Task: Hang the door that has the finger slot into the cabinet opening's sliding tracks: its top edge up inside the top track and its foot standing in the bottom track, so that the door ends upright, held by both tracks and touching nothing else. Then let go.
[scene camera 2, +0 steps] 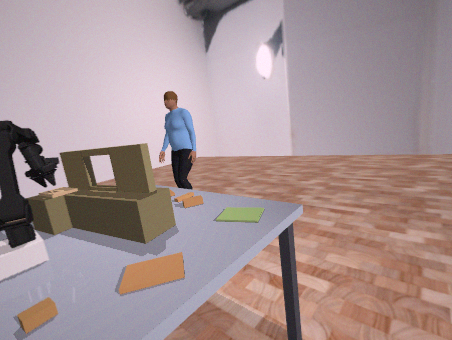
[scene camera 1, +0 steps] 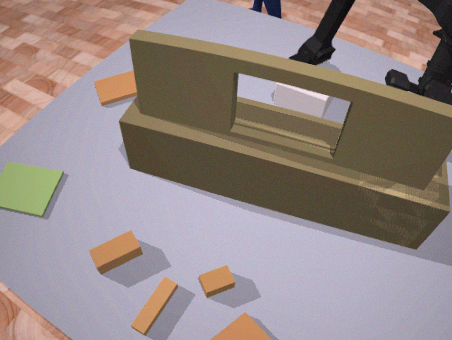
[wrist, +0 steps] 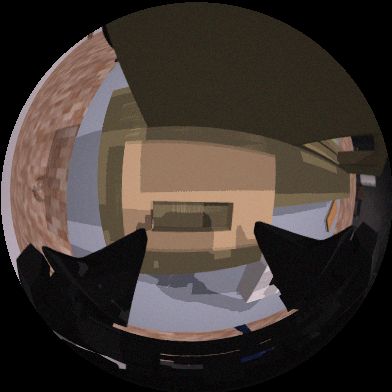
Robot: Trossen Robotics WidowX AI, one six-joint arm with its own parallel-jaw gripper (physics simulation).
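Places are measured from the arm's base along level axes (x ahead, y left, z up), in metres.
Where they show: gripper, fingertip midpoint: (scene camera 2: 50, 186) (wrist: 201, 231); arm's base, link origin: (scene camera 2: 22, 241).
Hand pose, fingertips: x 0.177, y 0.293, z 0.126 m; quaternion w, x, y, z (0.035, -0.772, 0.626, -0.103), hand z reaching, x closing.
Observation:
Things, the pixels of their top centre, and the offset from my fingertips. Level surfaces: height alone.
- bottom track, top centre: (scene camera 1: 283, 138) (wrist: 325, 148) (scene camera 2: 106, 186) 0.154 m ahead, 0.240 m right, 0.027 m down
- tan door, top centre: (wrist: 207, 199) (scene camera 2: 57, 190) 0.022 m ahead, 0.007 m right, 0.028 m down
- green panel, top centre: (scene camera 1: 23, 186) (scene camera 2: 240, 213) 0.452 m ahead, 0.777 m right, 0.197 m down
- table, surface height: 0.205 m down
The olive cabinet (scene camera 1: 280, 170) (scene camera 2: 110, 215) (wrist: 225, 75) stands upright with an opening through its wall; grooves of the bottom track (scene camera 1: 285, 135) show in the opening, and the top track is hidden. The tan door (scene camera 2: 57, 192) (wrist: 207, 167) with a rectangular finger slot lies flat on a low olive block beside the cabinet wall, outside the tracks. My gripper (scene camera 2: 48, 182) (wrist: 201, 231) is open and empty. It is above the door, its fingertips on either side of the slot in the wrist view. In scene camera 1 the cabinet hides part of the gripper.
A green panel (scene camera 1: 30, 189) (scene camera 2: 241, 215) lies flat on the table (scene camera 1: 75, 200) (scene camera 2: 215, 240). Several orange blocks (scene camera 1: 116, 251) (scene camera 2: 152, 273) (wrist: 331, 215) lie around the cabinet. The white robot base (scene camera 1: 300, 100) (scene camera 2: 25, 257) (wrist: 255, 280) is behind it. A person (scene camera 2: 178, 130) stands beyond the table.

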